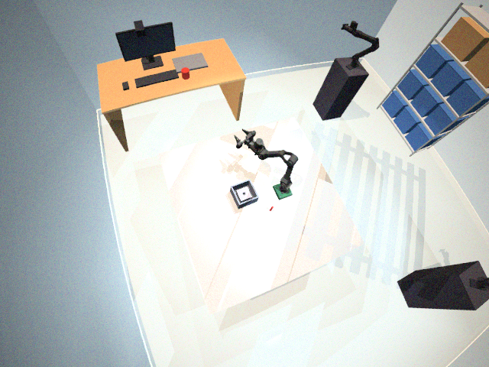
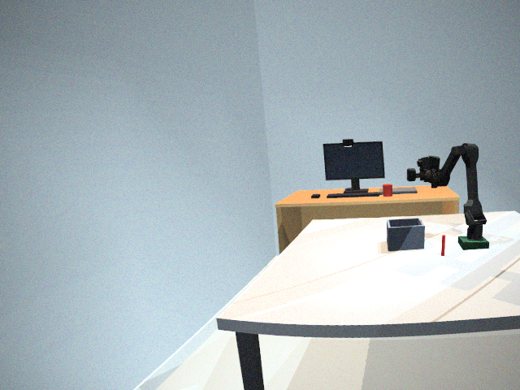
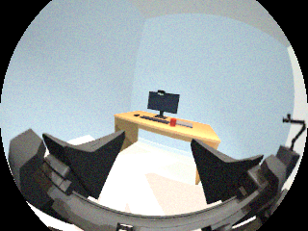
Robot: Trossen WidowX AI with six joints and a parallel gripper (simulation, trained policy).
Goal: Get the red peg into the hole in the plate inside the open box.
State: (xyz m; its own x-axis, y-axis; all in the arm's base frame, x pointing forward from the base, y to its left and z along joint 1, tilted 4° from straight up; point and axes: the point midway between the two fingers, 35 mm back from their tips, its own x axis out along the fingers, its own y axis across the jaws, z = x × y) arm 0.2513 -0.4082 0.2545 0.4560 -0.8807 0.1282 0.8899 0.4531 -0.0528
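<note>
My gripper tip is now 9 cm past the red peg, 57 cm to the right of it and 24 cm above it. Round my gripper tip: blue-grey box: 7 cm ahead, 40 cm to the left, 25 cm below.
</note>
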